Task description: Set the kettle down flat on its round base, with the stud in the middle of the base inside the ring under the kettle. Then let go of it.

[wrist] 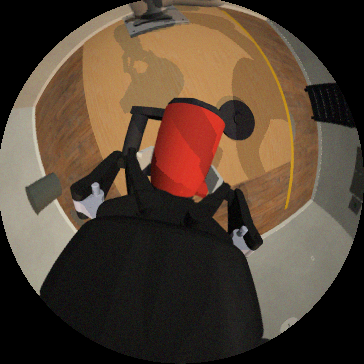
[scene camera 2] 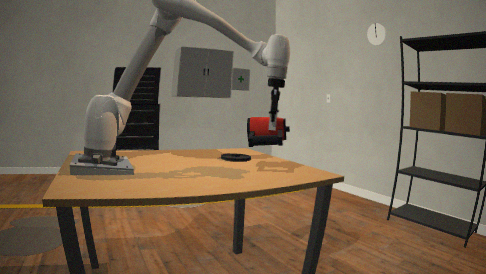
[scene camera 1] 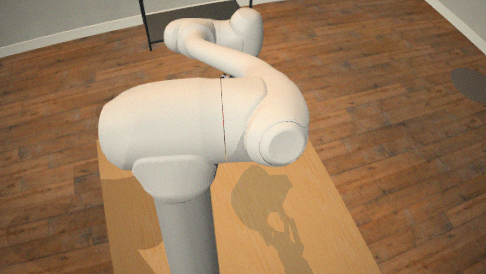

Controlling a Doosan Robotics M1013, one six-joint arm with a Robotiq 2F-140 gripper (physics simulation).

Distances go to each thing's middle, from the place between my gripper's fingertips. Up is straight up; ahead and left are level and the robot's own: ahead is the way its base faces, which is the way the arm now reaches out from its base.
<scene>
Right now my hand is 30 mm past the red kettle (wrist: 190, 129), 20 mm to the left of it and 10 mm above it. Also, from my hand: round black base (wrist: 239, 122): 80 mm behind, 220 mm to the left, 160 mm below.
</scene>
